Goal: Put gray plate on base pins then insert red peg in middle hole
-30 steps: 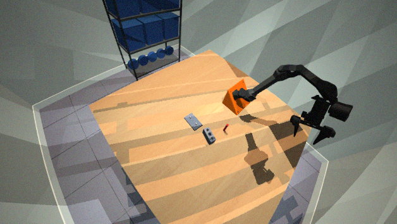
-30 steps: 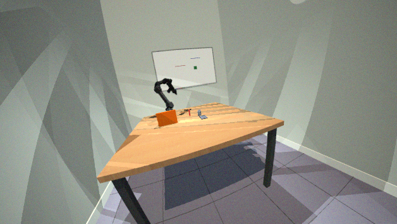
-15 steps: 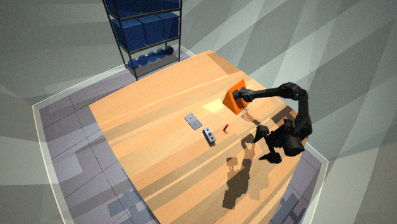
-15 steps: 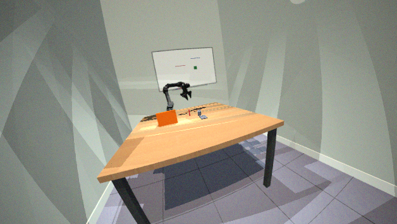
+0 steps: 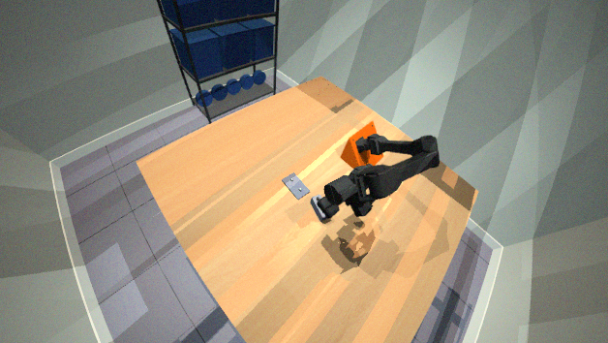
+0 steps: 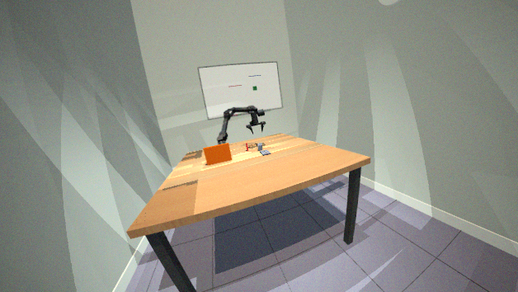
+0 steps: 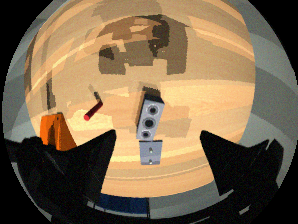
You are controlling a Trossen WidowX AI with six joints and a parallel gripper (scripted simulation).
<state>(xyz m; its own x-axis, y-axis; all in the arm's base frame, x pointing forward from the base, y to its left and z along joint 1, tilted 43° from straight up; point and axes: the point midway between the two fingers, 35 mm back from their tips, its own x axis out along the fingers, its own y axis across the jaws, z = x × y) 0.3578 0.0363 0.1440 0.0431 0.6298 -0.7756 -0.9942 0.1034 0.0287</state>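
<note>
The gray plate is 1 cm behind my gripper tip, 5 cm to the right of it and 11 cm below it. The rest, counted from my gripper tip: red peg 13 cm behind, 1 cm to the right, 11 cm below; then base 1 cm behind, 20 cm to the right, 14 cm below.
</note>
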